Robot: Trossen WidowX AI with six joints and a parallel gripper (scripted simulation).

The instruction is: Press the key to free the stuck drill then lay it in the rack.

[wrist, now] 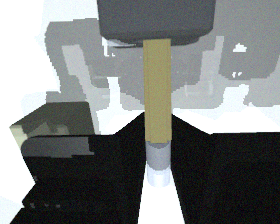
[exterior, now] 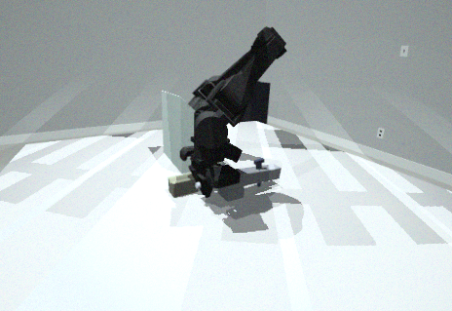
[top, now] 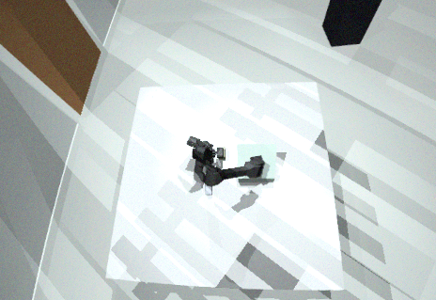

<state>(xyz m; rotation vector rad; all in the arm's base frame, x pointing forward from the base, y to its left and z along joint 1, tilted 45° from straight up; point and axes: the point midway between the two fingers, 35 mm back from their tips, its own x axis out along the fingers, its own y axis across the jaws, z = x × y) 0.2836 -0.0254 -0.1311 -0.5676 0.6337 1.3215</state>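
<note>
Now: gripper tip 40 mm to the right of the drill and 30 mm below it. Round my gripper tip: small blue key: 160 mm to the left, 30 mm above, 10 mm ahead; rack: 80 mm behind, 20 mm to the right; grey housing: 140 mm to the left, 10 mm ahead, 10 mm above.
</note>
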